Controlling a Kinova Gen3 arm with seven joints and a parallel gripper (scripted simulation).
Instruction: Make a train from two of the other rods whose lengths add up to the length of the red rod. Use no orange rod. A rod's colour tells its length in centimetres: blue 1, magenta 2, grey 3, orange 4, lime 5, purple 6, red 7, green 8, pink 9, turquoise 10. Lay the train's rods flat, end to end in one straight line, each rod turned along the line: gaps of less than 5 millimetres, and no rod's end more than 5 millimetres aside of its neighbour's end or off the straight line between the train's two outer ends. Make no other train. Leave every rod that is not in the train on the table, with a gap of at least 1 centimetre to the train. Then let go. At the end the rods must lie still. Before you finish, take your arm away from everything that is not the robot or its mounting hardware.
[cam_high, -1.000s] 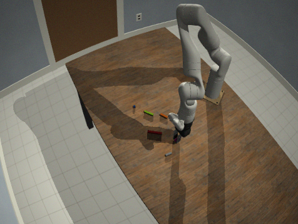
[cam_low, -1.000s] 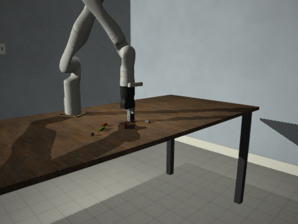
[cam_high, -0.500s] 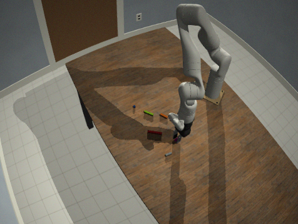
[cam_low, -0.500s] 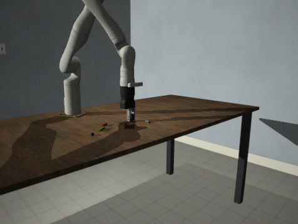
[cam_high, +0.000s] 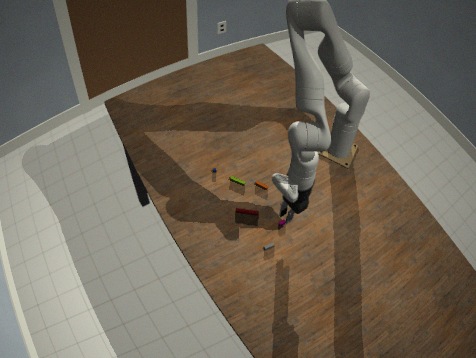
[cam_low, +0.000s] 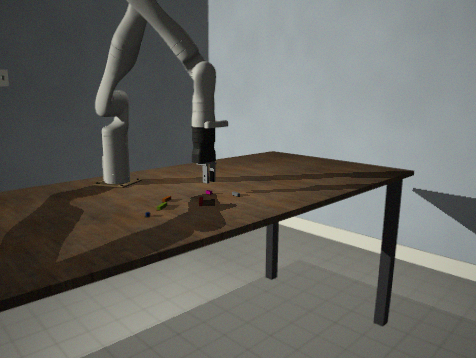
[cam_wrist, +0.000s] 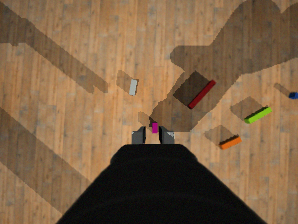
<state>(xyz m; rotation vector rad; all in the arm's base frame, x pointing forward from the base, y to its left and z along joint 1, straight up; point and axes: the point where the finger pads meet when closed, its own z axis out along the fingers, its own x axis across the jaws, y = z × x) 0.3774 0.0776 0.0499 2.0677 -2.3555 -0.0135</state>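
Now: the magenta rod 50 mm below my hand and 10 mm to the right of it. Also, from my hand: orange rod (150 mm to the right, 50 mm below, 50 mm behind); grey rod (90 mm ahead, 50 mm below, 30 mm to the left); red rod (110 mm to the right, 60 mm ahead, 50 mm below).
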